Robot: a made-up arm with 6 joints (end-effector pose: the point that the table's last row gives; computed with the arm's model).
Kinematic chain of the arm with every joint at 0, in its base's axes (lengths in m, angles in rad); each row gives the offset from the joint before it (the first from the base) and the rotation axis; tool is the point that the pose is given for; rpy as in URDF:
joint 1: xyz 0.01 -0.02 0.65 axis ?
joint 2: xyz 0 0 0.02 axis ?
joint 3: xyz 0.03 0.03 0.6 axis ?
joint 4: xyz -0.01 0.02 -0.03 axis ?
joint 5: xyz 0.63 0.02 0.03 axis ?
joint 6: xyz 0 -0.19 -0.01 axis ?
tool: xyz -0.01 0 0.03 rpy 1.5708 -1.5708 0
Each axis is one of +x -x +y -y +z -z.
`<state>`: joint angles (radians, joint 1 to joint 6).
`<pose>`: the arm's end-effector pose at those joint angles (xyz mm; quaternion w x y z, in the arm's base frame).
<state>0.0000 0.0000 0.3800 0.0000 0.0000 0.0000</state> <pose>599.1 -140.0 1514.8 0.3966 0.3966 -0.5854 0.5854</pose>
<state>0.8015 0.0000 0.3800 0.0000 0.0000 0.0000</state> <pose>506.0 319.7 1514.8 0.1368 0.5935 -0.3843 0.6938</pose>
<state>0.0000 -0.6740 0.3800 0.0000 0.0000 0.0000</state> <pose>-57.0 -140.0 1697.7 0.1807 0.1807 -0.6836 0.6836</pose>
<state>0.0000 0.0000 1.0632 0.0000 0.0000 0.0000</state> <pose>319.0 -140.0 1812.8 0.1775 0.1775 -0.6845 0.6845</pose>
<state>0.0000 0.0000 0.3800 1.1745 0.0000 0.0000</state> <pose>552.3 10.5 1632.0 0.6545 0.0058 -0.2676 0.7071</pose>
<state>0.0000 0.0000 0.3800 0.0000 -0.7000 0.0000</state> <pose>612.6 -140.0 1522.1 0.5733 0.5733 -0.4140 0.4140</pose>
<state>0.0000 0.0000 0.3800 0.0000 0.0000 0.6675</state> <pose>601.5 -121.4 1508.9 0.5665 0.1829 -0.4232 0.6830</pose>
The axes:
joint 1: +z
joint 2: +y
joint 3: -y
joint 4: -x
joint 5: -y
joint 6: -x

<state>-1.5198 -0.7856 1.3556 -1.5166 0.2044 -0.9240</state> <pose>-14.1 524.6 1747.3 0.3007 -0.3344 0.3822 -0.8072</pose>
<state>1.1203 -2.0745 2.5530 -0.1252 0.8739 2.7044</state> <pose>-175.7 -647.1 -228.8 0.0262 -0.3886 0.4510 0.8030</pose>
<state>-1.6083 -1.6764 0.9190 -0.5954 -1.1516 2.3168</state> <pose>-37.9 1037.8 1019.7 0.6368 -0.6838 0.3558 0.0186</pose>
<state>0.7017 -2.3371 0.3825 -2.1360 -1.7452 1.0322</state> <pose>-779.9 -564.0 689.9 0.4258 0.3821 -0.1404 -0.8081</pose>
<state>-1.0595 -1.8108 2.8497 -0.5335 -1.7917 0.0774</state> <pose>-434.4 542.4 -79.8 0.1057 -0.7194 -0.0809 0.6817</pose>
